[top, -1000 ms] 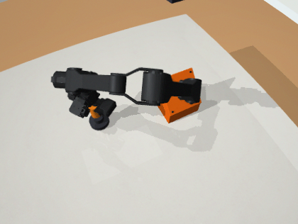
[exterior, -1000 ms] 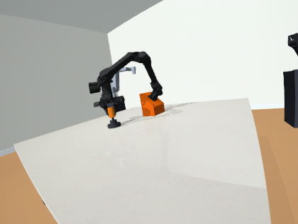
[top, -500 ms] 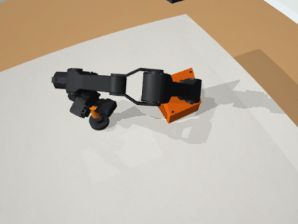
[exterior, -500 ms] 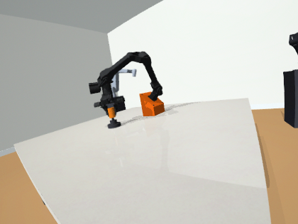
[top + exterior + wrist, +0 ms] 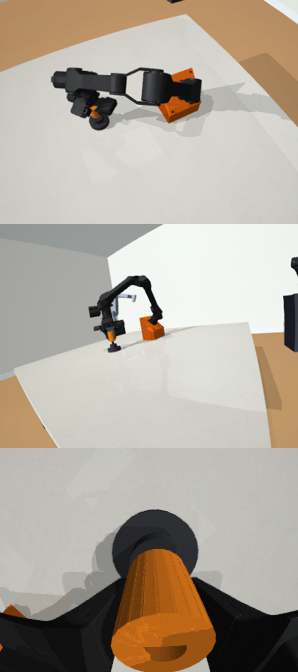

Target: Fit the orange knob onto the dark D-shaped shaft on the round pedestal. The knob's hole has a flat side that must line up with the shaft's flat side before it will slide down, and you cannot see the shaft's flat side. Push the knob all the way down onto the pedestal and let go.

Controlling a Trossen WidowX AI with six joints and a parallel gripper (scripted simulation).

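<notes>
Now: gripper tip 4 cm above the round pedestal. The rest, counted from my gripper tip: orange knob: 2 cm above.
</notes>
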